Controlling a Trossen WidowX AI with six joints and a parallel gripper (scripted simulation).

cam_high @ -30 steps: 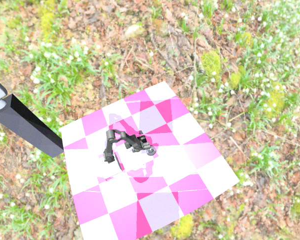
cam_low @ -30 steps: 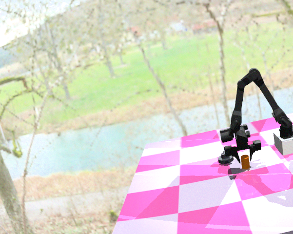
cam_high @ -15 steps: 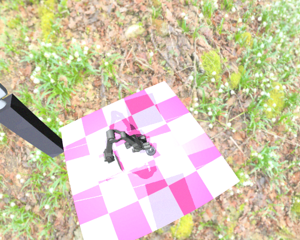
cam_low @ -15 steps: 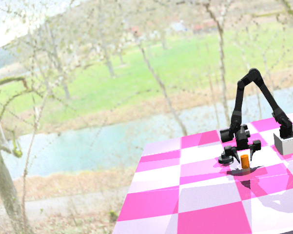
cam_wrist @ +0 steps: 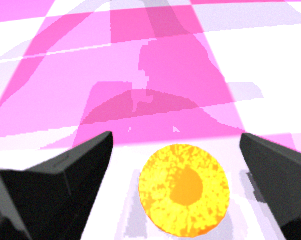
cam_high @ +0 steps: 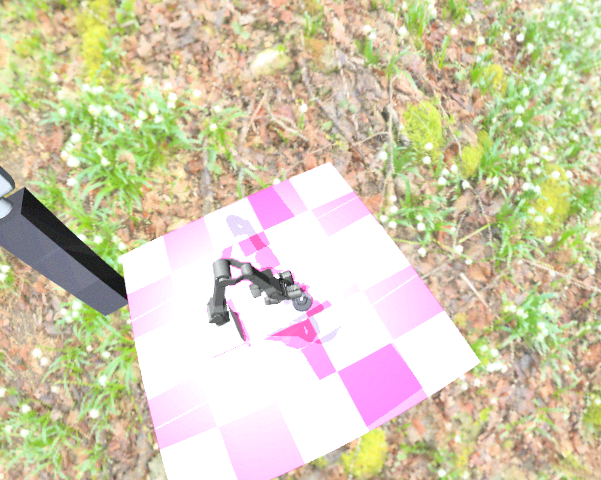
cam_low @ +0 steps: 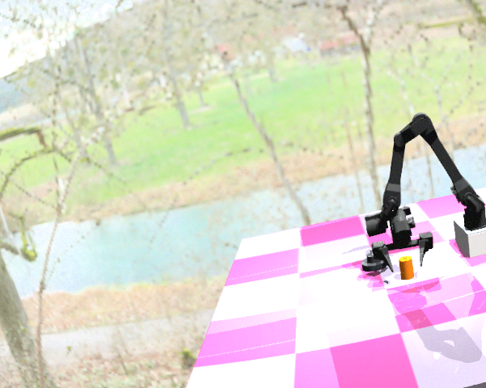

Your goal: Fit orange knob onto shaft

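The orange knob is 1 cm behind my gripper tip and 3 cm to the right of it. The rest, counted from my gripper tip: round pedestal: 7 cm ahead, 17 cm to the right, 1 cm below.
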